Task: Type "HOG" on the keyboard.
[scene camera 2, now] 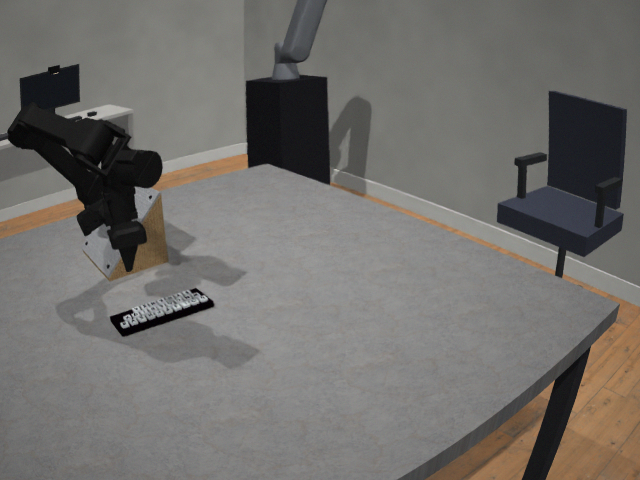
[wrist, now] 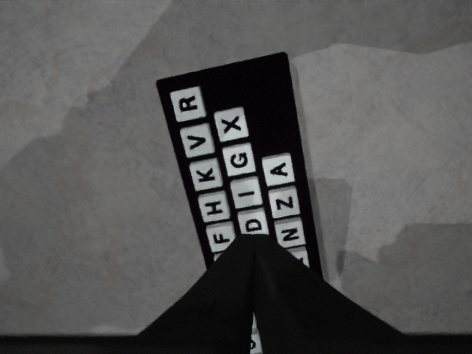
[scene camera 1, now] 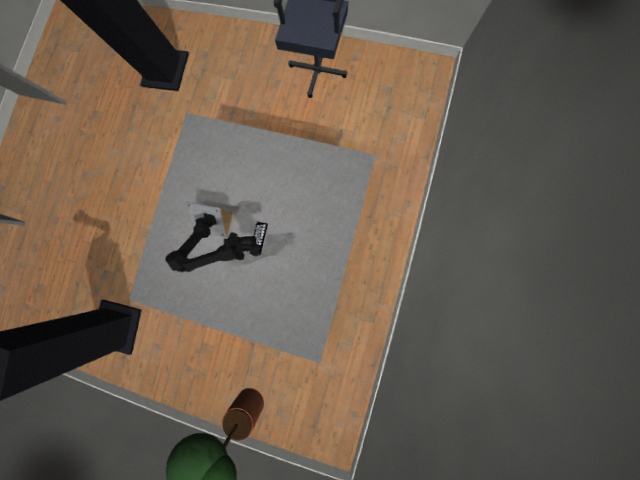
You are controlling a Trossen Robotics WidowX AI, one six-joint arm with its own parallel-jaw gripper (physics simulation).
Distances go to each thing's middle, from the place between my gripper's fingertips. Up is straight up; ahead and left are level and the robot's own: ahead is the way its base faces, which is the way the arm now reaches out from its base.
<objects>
My hand is 10 mm short of the G key (wrist: 239, 159), 10 mm to the left of it and 80 mm above it. Also, from my hand: V key (wrist: 197, 140): 20 mm ahead, 20 mm to the right, 80 mm below; X key (wrist: 231, 124): 20 mm to the right, 80 mm below; H key (wrist: 214, 206): 20 mm ahead, 20 mm to the left, 80 mm below.
</objects>
